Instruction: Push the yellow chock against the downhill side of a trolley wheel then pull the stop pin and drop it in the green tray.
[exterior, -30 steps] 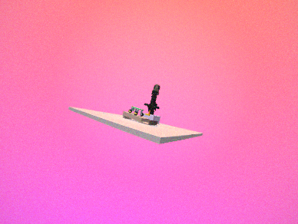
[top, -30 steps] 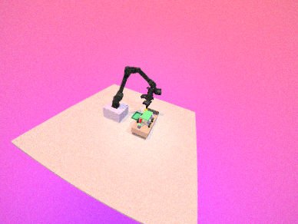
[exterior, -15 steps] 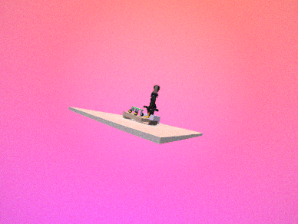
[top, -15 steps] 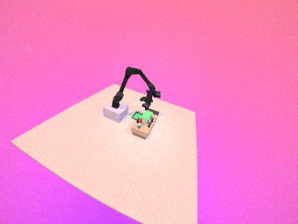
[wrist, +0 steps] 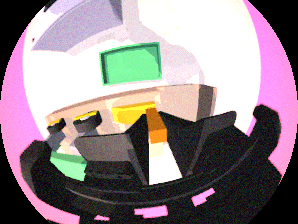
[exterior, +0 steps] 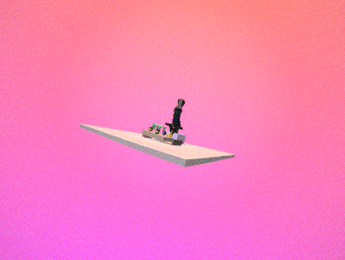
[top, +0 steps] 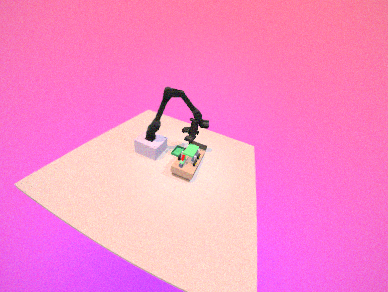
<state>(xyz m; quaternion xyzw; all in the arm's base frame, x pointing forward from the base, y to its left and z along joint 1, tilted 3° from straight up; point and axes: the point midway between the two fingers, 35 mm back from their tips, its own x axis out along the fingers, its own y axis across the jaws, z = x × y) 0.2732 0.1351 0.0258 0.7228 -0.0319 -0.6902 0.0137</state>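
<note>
Right now my gripper tip is 30 mm short of the red-headed stop pin, 240 mm to the left of it and 40 mm below it. The rest, counted from my gripper tip: yellow chock (20 mm to the right); then trolley (50 mm ahead, 140 mm to the right, 20 mm above).
</note>
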